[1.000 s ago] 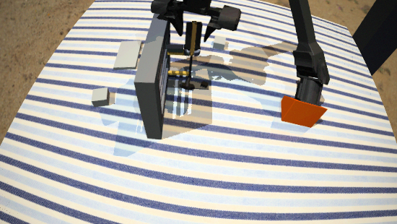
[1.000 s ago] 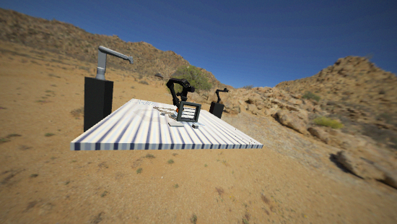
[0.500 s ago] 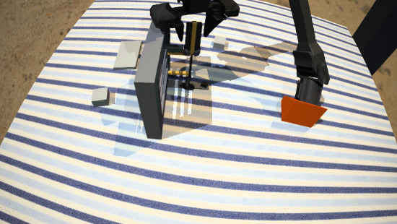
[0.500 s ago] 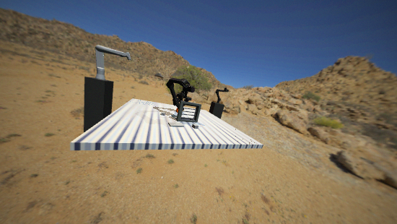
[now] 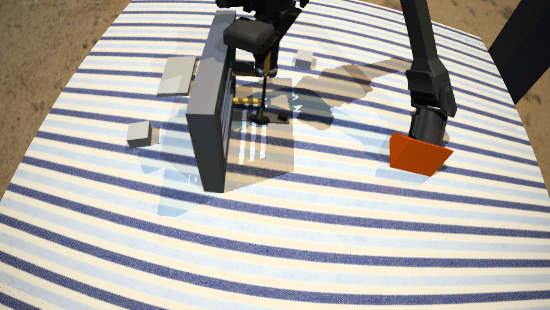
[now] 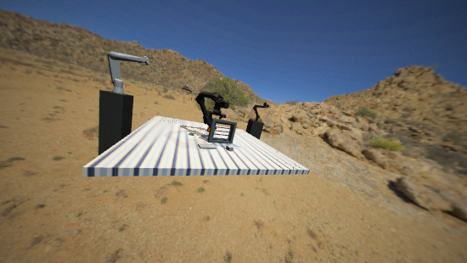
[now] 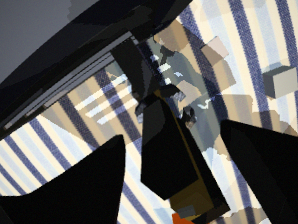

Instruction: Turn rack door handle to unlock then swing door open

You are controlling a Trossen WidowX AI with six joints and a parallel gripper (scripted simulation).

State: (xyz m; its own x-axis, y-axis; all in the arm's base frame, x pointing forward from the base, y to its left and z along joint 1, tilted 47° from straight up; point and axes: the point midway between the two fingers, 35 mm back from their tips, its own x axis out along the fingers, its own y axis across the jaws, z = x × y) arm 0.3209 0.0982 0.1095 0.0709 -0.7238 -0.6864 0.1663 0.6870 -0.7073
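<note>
Now: gripper tip 1 cm to the right of the upright handle and 3 cm above it. Also, from my gripper tip: flat grey slab: 22 cm ahead, 4 cm to the right, 15 cm below.
</note>
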